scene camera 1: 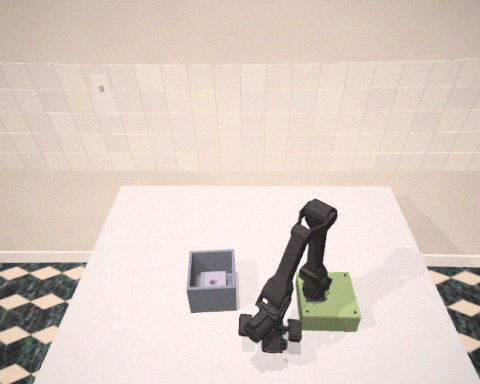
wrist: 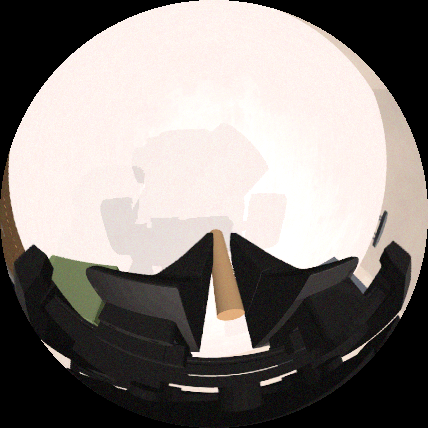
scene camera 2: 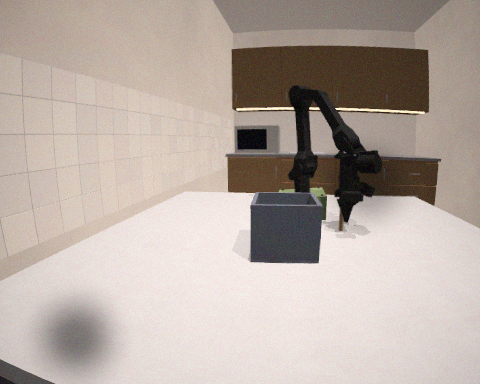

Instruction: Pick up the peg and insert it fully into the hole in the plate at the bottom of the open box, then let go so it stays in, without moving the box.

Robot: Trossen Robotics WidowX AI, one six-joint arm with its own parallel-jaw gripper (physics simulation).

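Seen in the pictures: gripper, fingertip midpoint: (wrist: 220, 238) (scene camera 2: 345, 221); arm's base, link origin: (scene camera 1: 314, 293).
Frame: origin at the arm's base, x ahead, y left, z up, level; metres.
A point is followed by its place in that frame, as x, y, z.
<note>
The peg (scene camera 2: 341, 220) {0.179, 0.106, -0.048} (wrist: 227, 290) {0.171, 0.114, -0.013}, a thin tan cylinder, stands about upright with its foot at or very near the table; it is hidden behind the arm in scene camera 1. My gripper (scene camera 1: 272, 340) {0.176, 0.121, -0.053} (scene camera 2: 346, 220) {0.176, 0.121, -0.053} (wrist: 220, 238) {0.176, 0.121, -0.053} points down low over the table, shut on the peg, which shows between the two black fingers in the wrist view. The open blue-grey box (scene camera 1: 211, 300) {0.342, -0.006, -0.011} (scene camera 2: 285, 232) {0.417, -0.089, -0.006} stands left of the gripper in scene camera 1. On its floor lies a pale plate (scene camera 1: 220, 276) {0.311, -0.109, -0.024} with a dark hole (scene camera 1: 213, 282) {0.337, -0.095, -0.038}.
A green block (scene camera 1: 340, 297) {-0.082, 0.022, 0.002} (wrist: 75, 285) {0.007, 0.087, -0.036} carries the arm's base, right of the gripper in scene camera 1. Its edge also shows behind the box in scene camera 2. A tiled wall (scene camera 1: 225, 115) rises behind the white table (scene camera 1: 165, 215) {0.550, -0.498, -0.082}.
</note>
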